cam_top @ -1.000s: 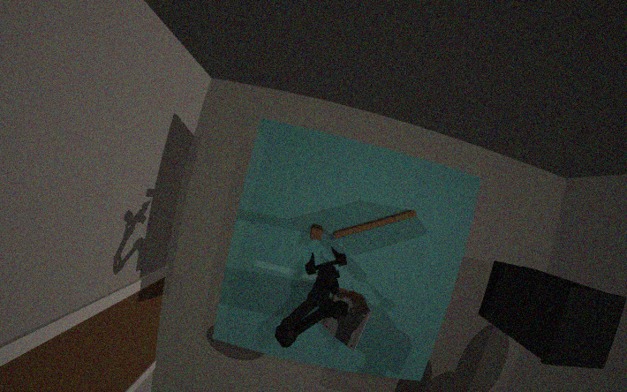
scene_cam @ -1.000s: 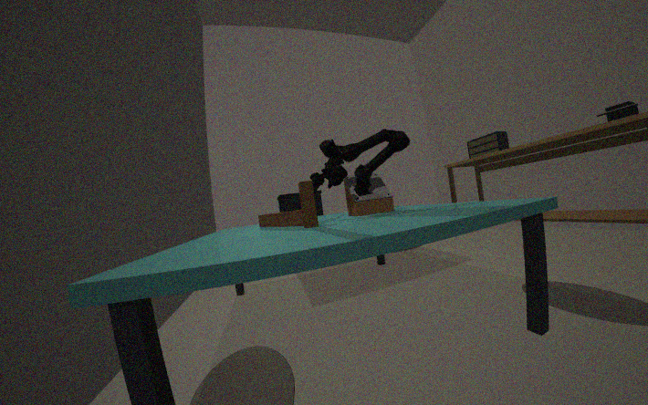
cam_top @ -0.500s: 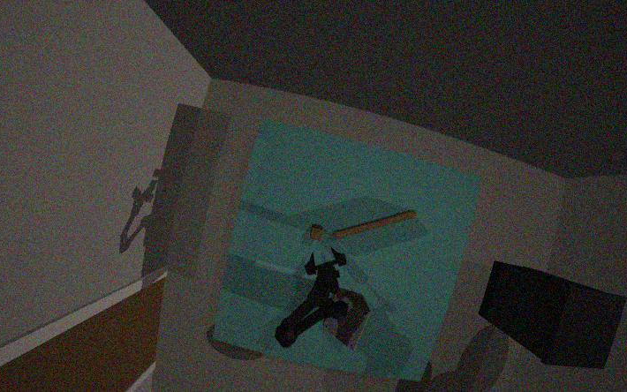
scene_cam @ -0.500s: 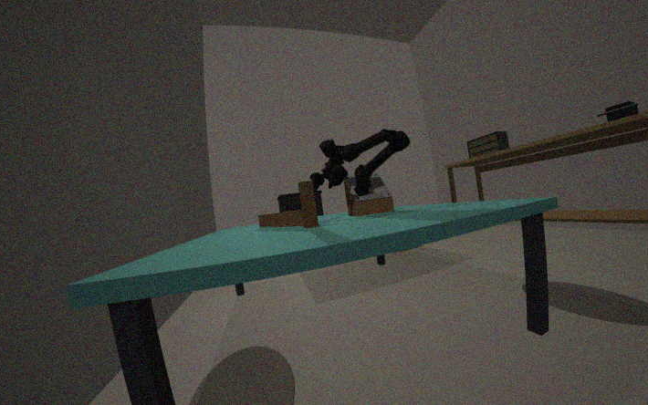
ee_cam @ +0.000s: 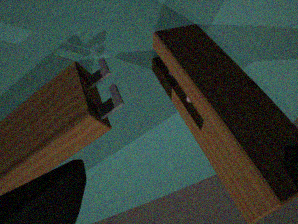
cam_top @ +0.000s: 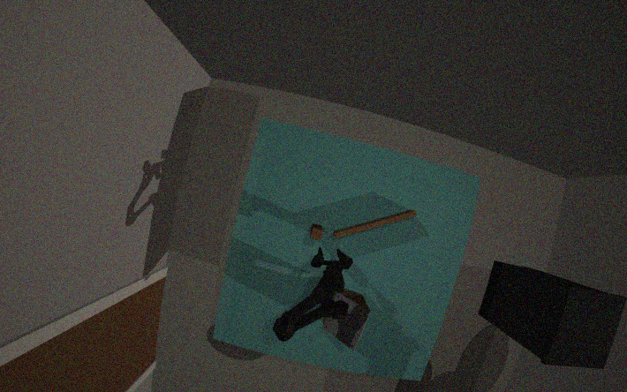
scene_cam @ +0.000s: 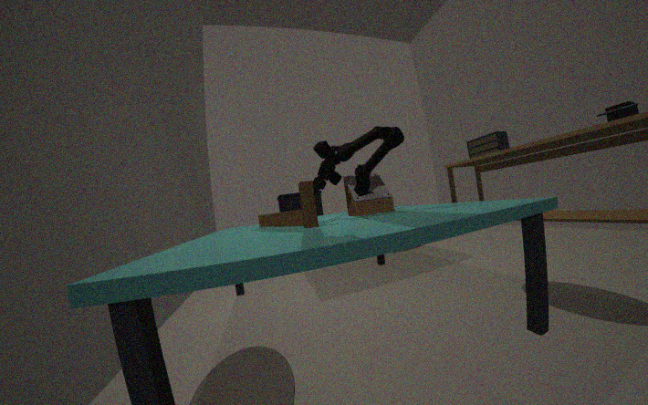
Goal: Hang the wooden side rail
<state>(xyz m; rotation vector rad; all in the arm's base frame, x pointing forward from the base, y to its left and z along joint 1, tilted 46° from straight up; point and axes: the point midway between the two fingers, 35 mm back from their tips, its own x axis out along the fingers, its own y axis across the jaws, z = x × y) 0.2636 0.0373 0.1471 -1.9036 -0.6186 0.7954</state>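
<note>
My gripper tip is now 7 cm to the right of the headboard post, 6 cm short of it and 6 cm above it.
</note>
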